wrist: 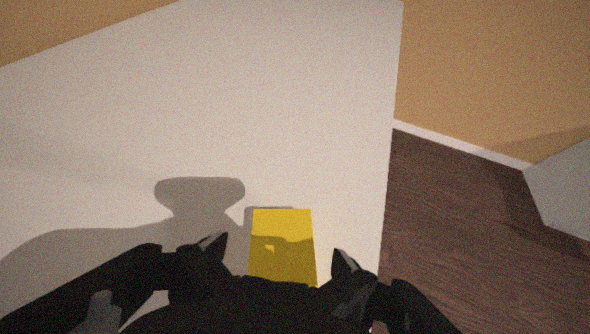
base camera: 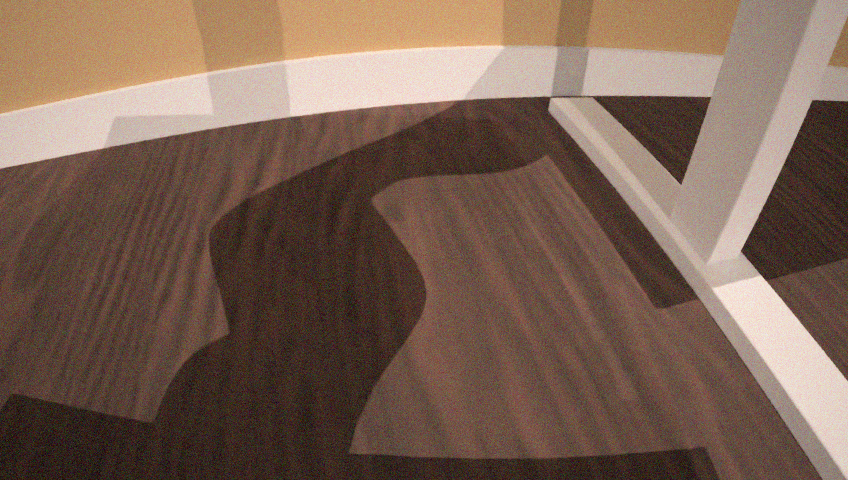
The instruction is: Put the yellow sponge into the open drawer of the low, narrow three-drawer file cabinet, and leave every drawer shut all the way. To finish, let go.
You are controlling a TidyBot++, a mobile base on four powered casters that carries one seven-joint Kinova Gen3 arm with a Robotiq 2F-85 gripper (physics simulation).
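Frame: origin at the arm's base, x left, y back, z up, level; centimetres.
Seen in the pictures: gripper, fingertip midpoint: (wrist: 279, 252).
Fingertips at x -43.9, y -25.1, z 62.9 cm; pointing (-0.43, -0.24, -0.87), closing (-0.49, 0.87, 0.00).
Offsets run from my fingertips to a thing's top centre. "pt": to the spot under its first point. Level surfaces: height alone.
The yellow sponge @[dx -0.1, dy +0.4, dz -3.1 cm] (wrist: 281, 245) lies on a white table top @[dz -7.6 cm] (wrist: 280, 110) in the wrist view, near the table's right edge. My gripper (wrist: 279, 252) is open, one finger on each side of the sponge in the picture, with gaps between the sponge and both fingertips. The sponge's near end is hidden behind the gripper body, and the gripper's shadow falls across part of it. I cannot tell how high the fingertips are above the table. The file cabinet and its drawers cannot be made out in either view.
In the base camera view a white table leg @[pt dx +15.1, dy -21.4, dz -84.9 cm] (base camera: 749, 130) stands on a long white foot bar (base camera: 642, 190) at the right, with a wall (base camera: 392, 23) behind. A pale grey surface (wrist: 562, 190) shows at the wrist view's right edge, beyond the wooden floor @[dz -102.6 cm] (wrist: 450, 215).
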